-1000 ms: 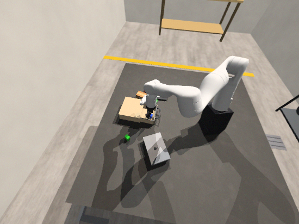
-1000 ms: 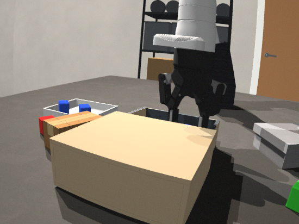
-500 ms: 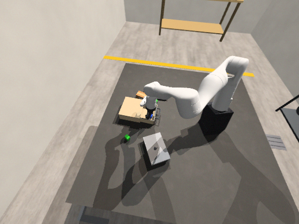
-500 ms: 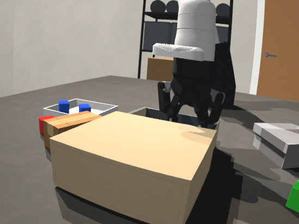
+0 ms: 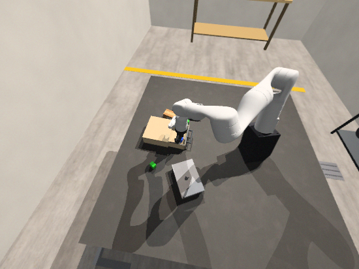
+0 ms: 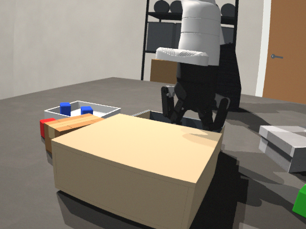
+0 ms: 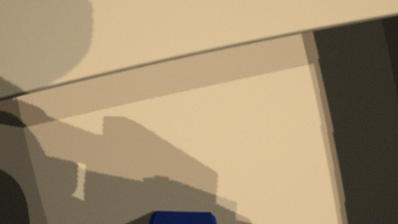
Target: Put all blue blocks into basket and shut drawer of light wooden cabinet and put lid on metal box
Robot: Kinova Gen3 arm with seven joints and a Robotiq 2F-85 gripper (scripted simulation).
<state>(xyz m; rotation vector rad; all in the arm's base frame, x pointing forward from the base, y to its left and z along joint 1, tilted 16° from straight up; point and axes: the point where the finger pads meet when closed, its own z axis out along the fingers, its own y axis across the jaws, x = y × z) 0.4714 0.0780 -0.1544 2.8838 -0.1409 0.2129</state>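
My gripper is now 20 mm to the left of the drawer and 20 mm short of it. The rest, counted from my hand: grey metal box: 240 mm to the left, 120 mm behind, 10 mm below; light wooden cabinet: 90 mm ahead, 10 mm to the right; brown box: 170 mm to the right, 130 mm ahead.
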